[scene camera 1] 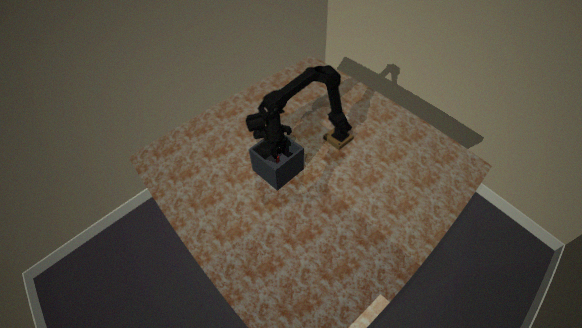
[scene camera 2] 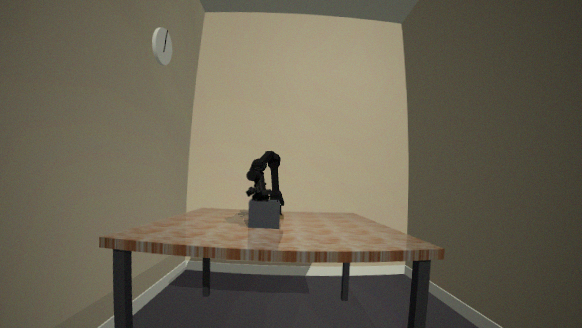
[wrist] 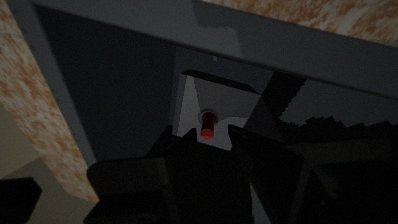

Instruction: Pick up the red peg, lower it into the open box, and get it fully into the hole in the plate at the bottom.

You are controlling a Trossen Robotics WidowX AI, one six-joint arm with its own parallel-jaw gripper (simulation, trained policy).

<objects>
A dark grey box shows in scene camera 1, in scene camera 2 and in the wrist view (115, 78). The same spot on the dark grey box: (scene camera 1: 277, 177) is (scene camera 2: 279, 211).
</objects>
